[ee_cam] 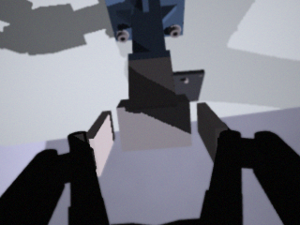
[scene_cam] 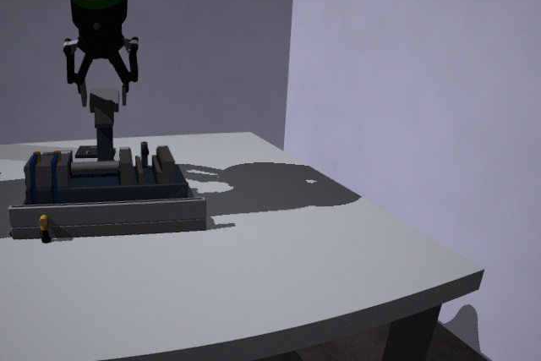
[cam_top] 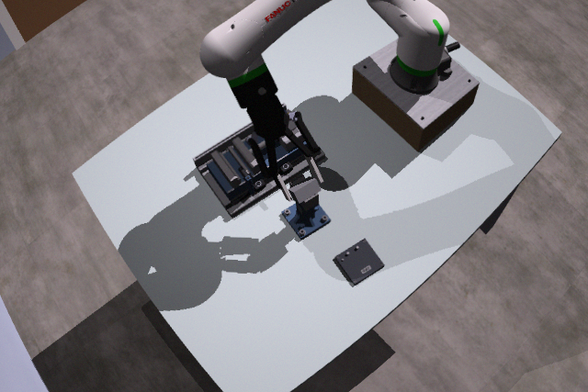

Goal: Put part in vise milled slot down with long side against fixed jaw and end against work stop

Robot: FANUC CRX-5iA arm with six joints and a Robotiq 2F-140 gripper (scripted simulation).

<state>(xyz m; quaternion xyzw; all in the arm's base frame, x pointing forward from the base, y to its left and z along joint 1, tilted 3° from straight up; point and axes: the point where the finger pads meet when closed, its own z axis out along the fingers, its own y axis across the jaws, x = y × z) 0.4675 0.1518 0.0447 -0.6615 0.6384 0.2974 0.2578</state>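
Now: hand 2 cm to the right of the part and 2 cm above it. From my hand the other things lie so: cylinder rod: 19 cm to the right, 10 cm below; blue work stop: 12 cm below, 11 cm to the right, 9 cm ahead; black work stop: 13 cm to the right, 9 cm ahead, 8 cm below.
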